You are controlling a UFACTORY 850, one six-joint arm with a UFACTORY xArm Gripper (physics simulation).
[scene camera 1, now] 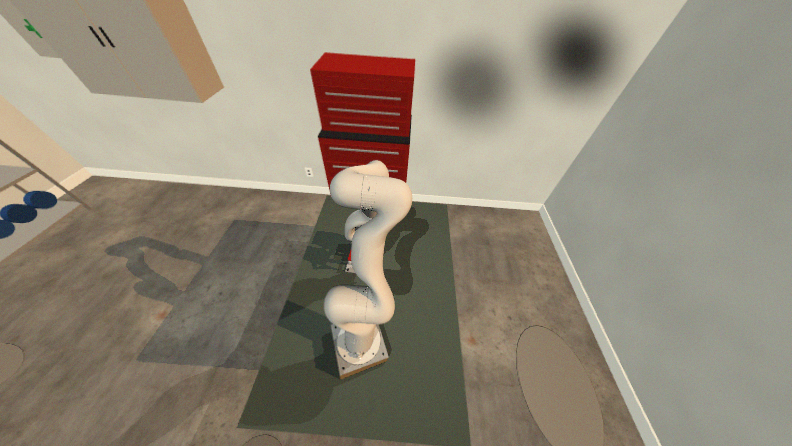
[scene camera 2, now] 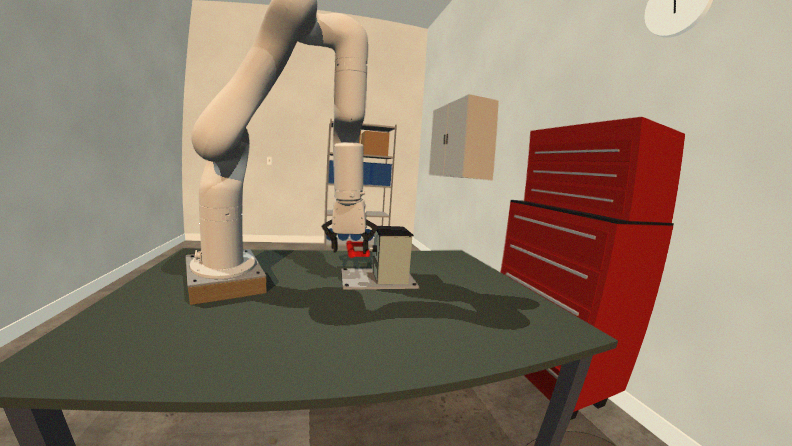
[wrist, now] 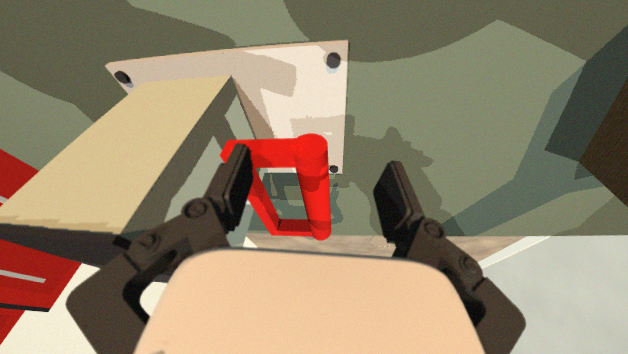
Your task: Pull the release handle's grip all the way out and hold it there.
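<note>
The red release handle, a rectangular loop [wrist: 318,205] [scene camera 2: 359,254], stands out from the side of a cream box [wrist: 125,150] [scene camera 2: 394,260]. The box is on a pale base plate [wrist: 320,85] [scene camera 2: 354,278]. In scene camera 1 a bit of red handle [scene camera 1: 349,257] shows beside the arm. My gripper [wrist: 317,168] [scene camera 2: 350,249] is open, pointing down. In the wrist view its left finger overlaps the handle's box-side part and hides the rod behind it. The outer grip bar lies between the fingers, nearer the left one, with a gap to the right finger. Nothing is clamped.
The arm's base plate [scene camera 2: 227,275] [scene camera 1: 363,366] is bolted to the green table [scene camera 2: 221,354] [scene camera 1: 426,360]. A red tool chest [scene camera 2: 587,166] [scene camera 1: 363,66] stands beyond the table's edge. A wall cabinet [scene camera 2: 479,138] and a shelf rack [scene camera 2: 394,193] are farther back.
</note>
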